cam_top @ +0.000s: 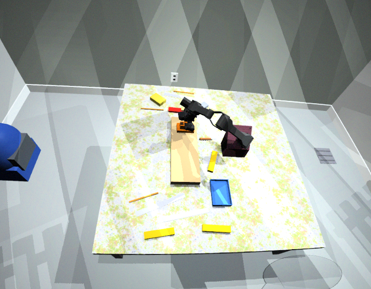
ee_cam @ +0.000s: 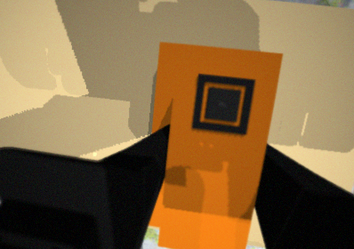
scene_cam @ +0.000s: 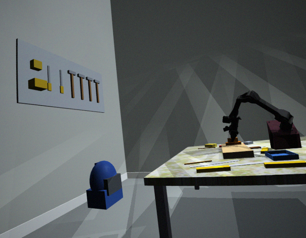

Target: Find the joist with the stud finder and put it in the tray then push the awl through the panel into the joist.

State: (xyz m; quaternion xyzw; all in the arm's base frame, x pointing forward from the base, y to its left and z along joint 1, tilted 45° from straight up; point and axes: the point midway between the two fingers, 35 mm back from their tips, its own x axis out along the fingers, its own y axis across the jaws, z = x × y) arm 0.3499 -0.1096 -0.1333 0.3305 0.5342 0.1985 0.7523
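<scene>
Right now my gripper tip is 180 mm past the blue tray, 470 mm to the right of it and 50 mm above it. Round my gripper tip: square indicator light: 20 mm ahead, 30 mm above; then awl: 190 mm behind, 60 mm to the left, 60 mm below; then orange stud finder: 10 mm ahead, 20 mm above.
</scene>
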